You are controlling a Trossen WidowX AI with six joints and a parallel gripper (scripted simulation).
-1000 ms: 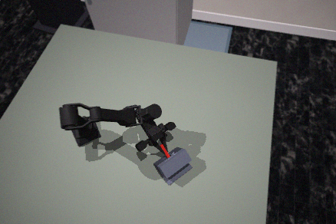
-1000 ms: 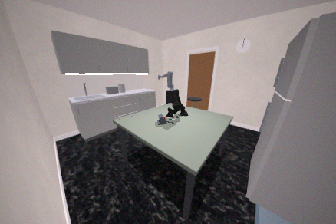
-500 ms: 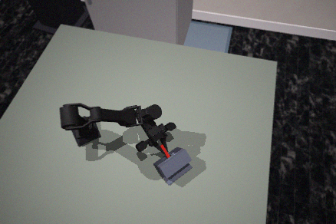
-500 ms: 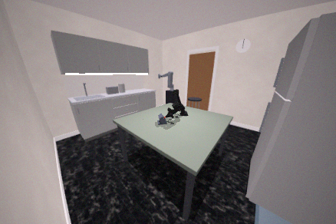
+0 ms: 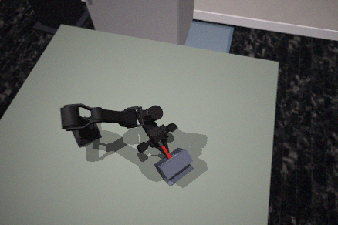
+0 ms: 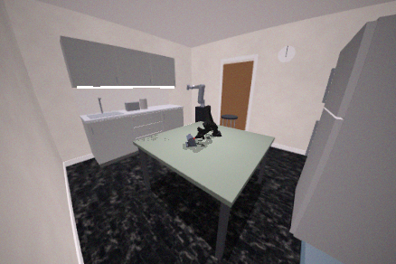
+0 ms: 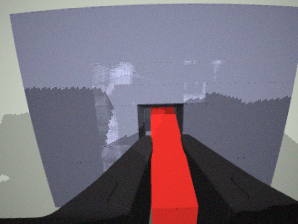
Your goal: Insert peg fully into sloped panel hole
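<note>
The red peg lies 20 mm ahead of my hand, 20 mm to the right of it and 20 mm below it.
</note>
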